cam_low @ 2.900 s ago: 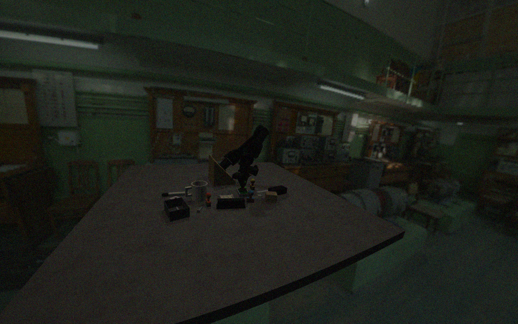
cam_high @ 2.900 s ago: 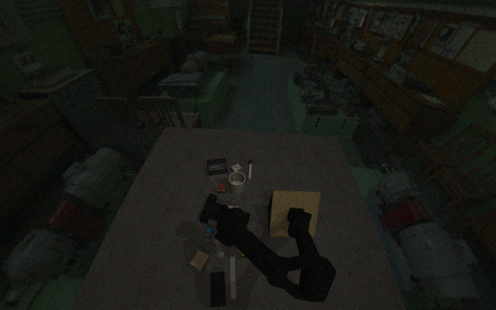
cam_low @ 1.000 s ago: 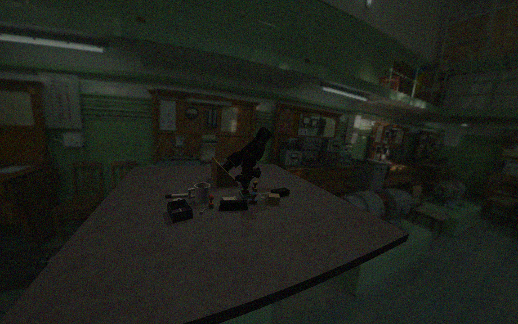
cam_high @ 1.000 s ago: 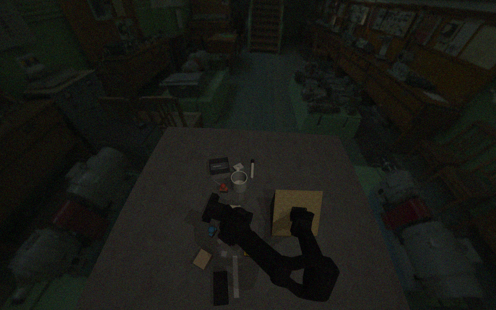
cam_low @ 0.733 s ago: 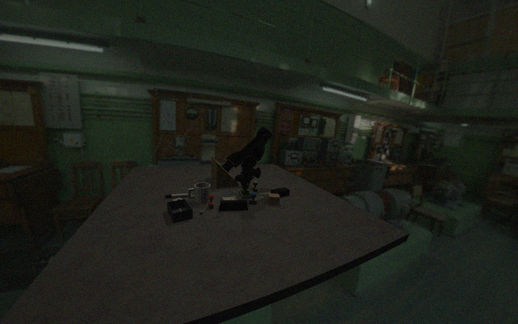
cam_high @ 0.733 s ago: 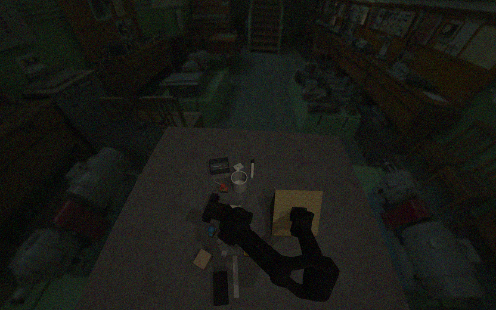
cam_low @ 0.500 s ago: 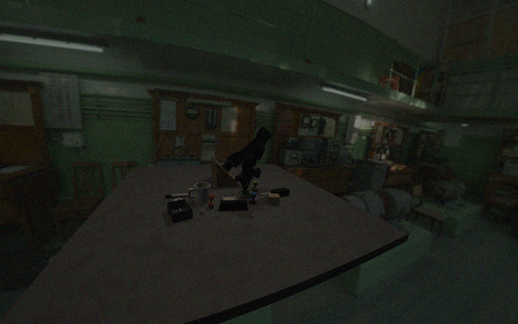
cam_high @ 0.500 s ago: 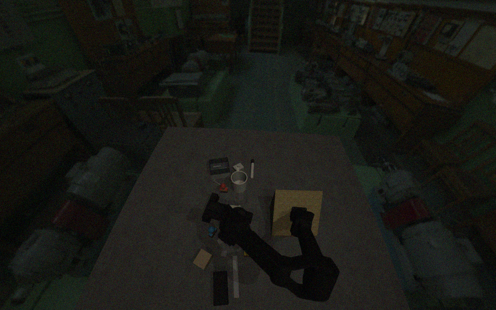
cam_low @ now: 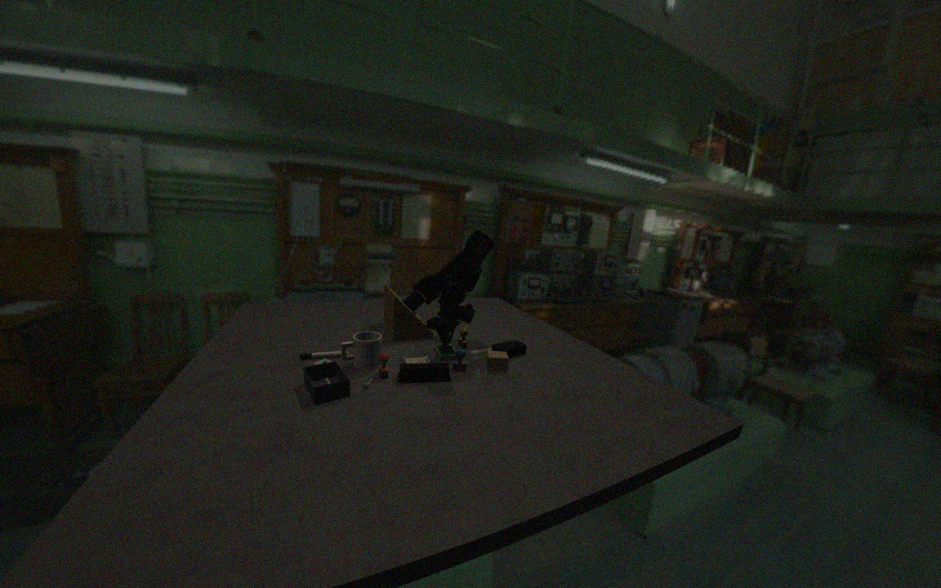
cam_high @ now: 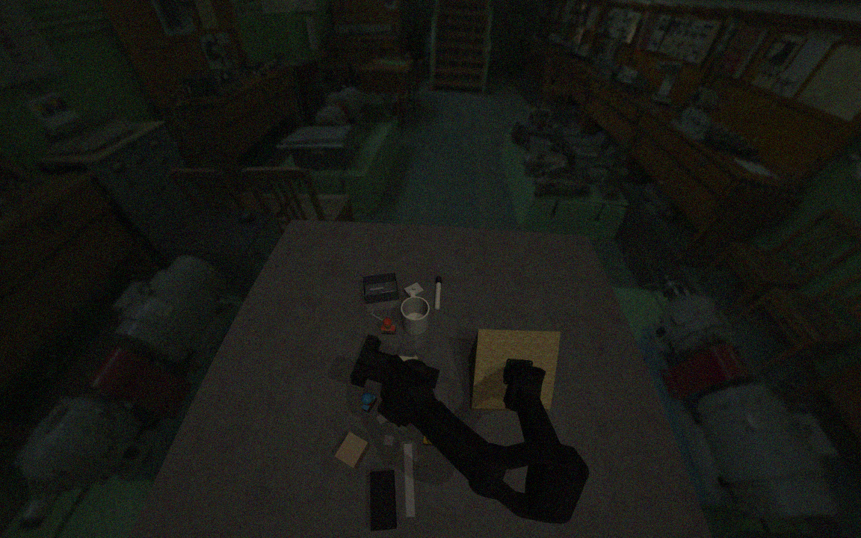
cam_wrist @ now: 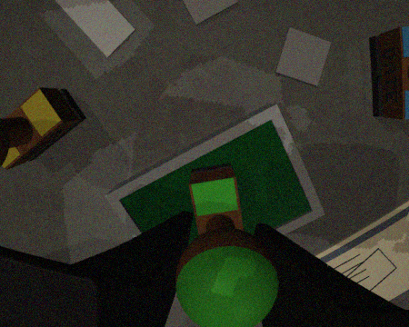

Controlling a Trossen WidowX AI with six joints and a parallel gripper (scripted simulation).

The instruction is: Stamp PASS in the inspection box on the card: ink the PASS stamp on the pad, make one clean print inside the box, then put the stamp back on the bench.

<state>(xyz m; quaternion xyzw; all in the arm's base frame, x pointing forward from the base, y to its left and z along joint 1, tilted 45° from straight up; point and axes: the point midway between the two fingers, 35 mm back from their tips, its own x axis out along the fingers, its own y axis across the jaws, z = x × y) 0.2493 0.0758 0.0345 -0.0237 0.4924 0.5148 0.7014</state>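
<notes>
My gripper tip is now 3 cm above the ink pad. Round my gripper tip: yellow stamp (8 cm to the left, 6 cm behind, 2 cm below); green stamp (right at my gripper tip); blue stamp (11 cm ahead, 2 cm below, 1 cm to the left).
</notes>
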